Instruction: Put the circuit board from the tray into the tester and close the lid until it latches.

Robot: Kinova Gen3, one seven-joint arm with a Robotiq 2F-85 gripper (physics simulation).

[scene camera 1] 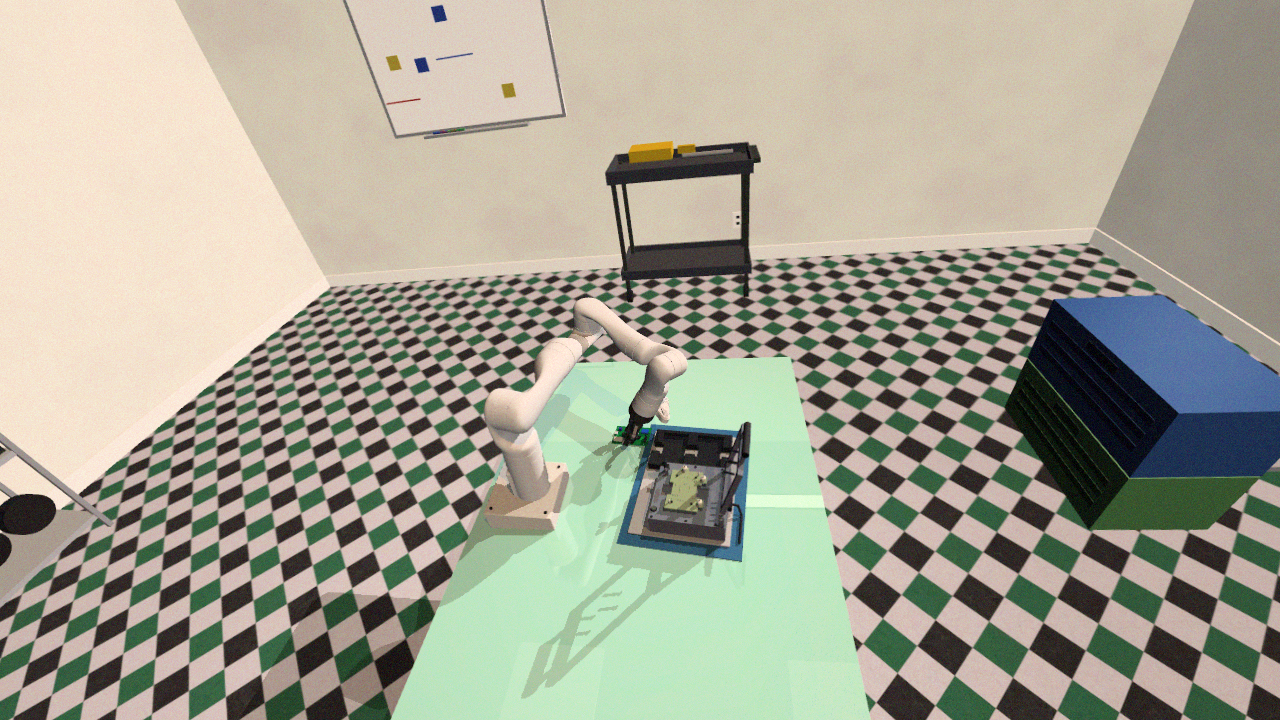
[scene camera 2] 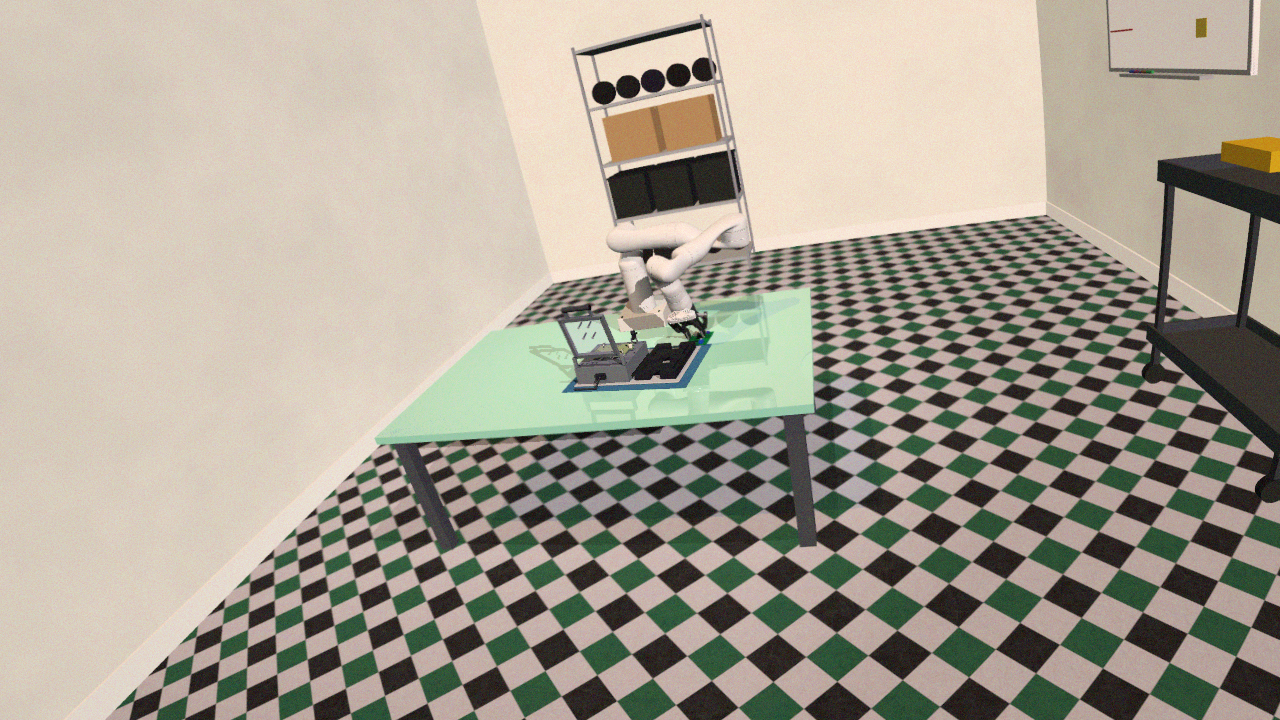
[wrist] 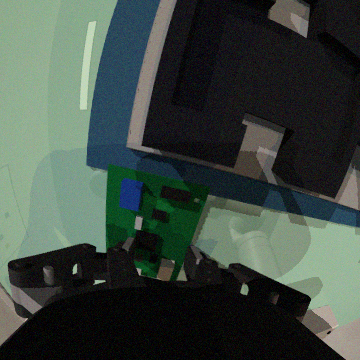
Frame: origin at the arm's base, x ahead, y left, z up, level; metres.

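Seen in the pictures: gripper, fingertip midpoint: (scene camera 1: 626,438) (scene camera 2: 696,336) (wrist: 159,252); arm's base, origin of the base link: (scene camera 1: 533,486) (scene camera 2: 644,308).
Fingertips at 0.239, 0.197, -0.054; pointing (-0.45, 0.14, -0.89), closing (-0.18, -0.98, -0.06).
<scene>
Pixels of each thing's middle, then the offset from my fingertips to it, as dx, dy, dz. "pt": a spot on its surface instead. Level surfaces: height alone.
- green circuit board, body centre: (wrist: 145,238) (scene camera 1: 631,434) (scene camera 2: 699,337) +0.016, +0.010, +0.002
- black tray, surface spot: (wrist: 300,90) pt +0.130, -0.089, +0.014
- pale green plate, body centre: (scene camera 1: 686,488) (scene camera 2: 613,351) +0.163, -0.253, +0.063
- blue-bordered mat, its level: dz +0.002
- green table, its level: dz -0.004
The green circuit board (scene camera 1: 642,439) (scene camera 2: 707,339) (wrist: 175,220) is outside the black tray (wrist: 300,90) (scene camera 2: 662,361), beside its end. Its far edge overlaps the blue mat's border in the wrist view. My gripper (scene camera 1: 630,438) (scene camera 2: 696,333) (wrist: 159,252) is shut on the board's near end, a finger at each side edge. The board is at or close above the table; I cannot tell whether it touches. The grey tester (scene camera 1: 666,526) (scene camera 2: 608,370) stands beside the tray, with a pale green plate (scene camera 1: 685,491) inside. Its lid (scene camera 1: 745,438) (scene camera 2: 611,335) stands open and upright.
The tray and tester stand on a blue-bordered mat (scene camera 1: 631,530) (scene camera 2: 693,376) on the green table (scene camera 1: 626,644) (scene camera 2: 501,394). The arm's base (scene camera 1: 528,510) is at the left in scene camera 1. The raised lid rises on the tester's side away from the base.
</scene>
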